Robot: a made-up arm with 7 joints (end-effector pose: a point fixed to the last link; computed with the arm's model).
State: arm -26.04 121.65 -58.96 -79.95 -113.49 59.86 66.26
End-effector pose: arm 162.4 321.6 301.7 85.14 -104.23 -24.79
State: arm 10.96 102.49 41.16 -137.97 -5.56 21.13 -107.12
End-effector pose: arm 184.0 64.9 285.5 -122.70 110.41 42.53
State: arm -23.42 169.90 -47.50 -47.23 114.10 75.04 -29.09
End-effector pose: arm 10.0 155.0 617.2 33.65 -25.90 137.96
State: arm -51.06 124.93 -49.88 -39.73 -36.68 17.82 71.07
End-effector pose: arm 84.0 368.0 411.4 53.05 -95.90 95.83
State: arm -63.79 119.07 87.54 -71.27 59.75 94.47 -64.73
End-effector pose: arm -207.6 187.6 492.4 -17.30 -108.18 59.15
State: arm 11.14 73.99 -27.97 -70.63 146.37 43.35 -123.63
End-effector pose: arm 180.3 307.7 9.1 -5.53 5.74 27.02
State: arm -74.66 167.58 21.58 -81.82 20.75 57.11 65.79
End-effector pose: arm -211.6 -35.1 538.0 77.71 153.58 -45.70
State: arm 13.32 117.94 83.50 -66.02 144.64 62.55 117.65
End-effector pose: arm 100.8 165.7 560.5 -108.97 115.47 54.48
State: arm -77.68 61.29 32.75 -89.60 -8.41 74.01 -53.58
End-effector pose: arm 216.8 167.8 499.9 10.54 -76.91 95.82
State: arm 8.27 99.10 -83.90 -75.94 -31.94 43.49 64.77
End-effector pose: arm -29.9 333.6 66.4 79.23 -9.78 47.31
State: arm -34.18 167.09 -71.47 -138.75 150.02 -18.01 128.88
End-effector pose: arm 73.5 139.4 393.8 120.18 -29.80 -67.55
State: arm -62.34 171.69 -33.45 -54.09 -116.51 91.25 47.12
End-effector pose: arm -184.7 99.2 557.9 -85.62 56.91 18.38
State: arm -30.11 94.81 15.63 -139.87 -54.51 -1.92 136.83
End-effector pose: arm 217.0 76.8 324.3 -51.93 -45.41 -10.90
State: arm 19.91 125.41 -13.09 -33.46 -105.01 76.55 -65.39
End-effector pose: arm 168.1 366.6 417.0 -89.18 -19.07 36.72
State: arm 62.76 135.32 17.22 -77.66 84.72 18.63 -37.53
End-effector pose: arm 325.7 218.2 213.3 53.19 -10.31 38.36
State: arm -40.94 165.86 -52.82 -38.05 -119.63 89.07 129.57
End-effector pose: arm -122.5 136.8 594.1 103.21 -122.87 -32.68
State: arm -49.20 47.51 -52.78 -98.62 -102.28 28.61 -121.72
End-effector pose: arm 382.8 -32.7 54.3 -106.12 54.95 24.05
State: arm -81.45 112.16 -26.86 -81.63 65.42 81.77 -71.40
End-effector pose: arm 162.1 191.7 501.2 52.59 -40.57 51.19
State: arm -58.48 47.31 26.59 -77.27 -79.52 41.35 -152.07
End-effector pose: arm 397.6 171.4 339.5 168.99 21.77 13.74
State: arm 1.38 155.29 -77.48 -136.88 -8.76 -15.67 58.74
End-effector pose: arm 13.8 139.6 270.2 29.66 29.54 39.68
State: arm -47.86 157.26 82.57 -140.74 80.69 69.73 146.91
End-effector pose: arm -91.3 -123.9 374.2 -88.83 -21.22 21.49
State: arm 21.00 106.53 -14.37 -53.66 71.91 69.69 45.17
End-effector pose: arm 147.9 371.5 214.0 24.48 -0.45 170.19
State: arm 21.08 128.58 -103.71 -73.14 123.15 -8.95 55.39
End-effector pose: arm -29.3 364.2 293.6 16.58 -31.45 169.91
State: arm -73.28 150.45 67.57 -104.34 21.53 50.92 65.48
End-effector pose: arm -249.3 -67.4 432.6 -86.80 -138.67 -25.48
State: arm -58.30 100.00 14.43 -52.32 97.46 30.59 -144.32
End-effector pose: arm 111.6 269.0 531.7 59.92 -101.41 40.62
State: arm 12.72 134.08 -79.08 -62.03 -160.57 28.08 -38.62
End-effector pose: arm 39.2 393.7 374.1 -10.27 -5.36 147.10
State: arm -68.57 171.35 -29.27 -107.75 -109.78 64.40 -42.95
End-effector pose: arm -50.6 81.8 535.9 -75.87 10.29 3.60
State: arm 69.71 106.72 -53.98 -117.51 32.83 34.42 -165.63
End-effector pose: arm -131.6 159.0 122.6 -7.06 15.29 -127.13
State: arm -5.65 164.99 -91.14 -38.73 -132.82 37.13 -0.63
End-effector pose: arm -39.9 198.1 617.2 -87.49 -66.92 116.79
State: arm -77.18 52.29 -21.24 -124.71 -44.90 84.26 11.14
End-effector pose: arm 275.0 -42.4 372.3 -32.78 -114.61 72.77
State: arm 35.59 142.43 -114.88 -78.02 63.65 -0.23 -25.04
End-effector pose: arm -49.7 295.5 359.8 110.06 67.93 36.92
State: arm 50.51 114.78 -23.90 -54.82 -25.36 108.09 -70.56
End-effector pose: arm 71.7 406.2 236.1 -130.73 -51.02 13.71
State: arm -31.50 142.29 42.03 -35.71 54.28 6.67 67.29
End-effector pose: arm -42.3 109.3 645.9 -113.50 -93.23 25.28
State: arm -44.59 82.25 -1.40 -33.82 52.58 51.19 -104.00
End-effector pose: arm 298.9 330.2 326.1 56.98 -22.20 47.91
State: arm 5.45 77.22 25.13 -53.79 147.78 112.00 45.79
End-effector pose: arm 166.4 334.3 188.1 -66.99 121.17 78.83
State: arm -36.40 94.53 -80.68 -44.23 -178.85 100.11 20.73
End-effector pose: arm 182.7 342.5 160.6 -55.58 120.15 107.86
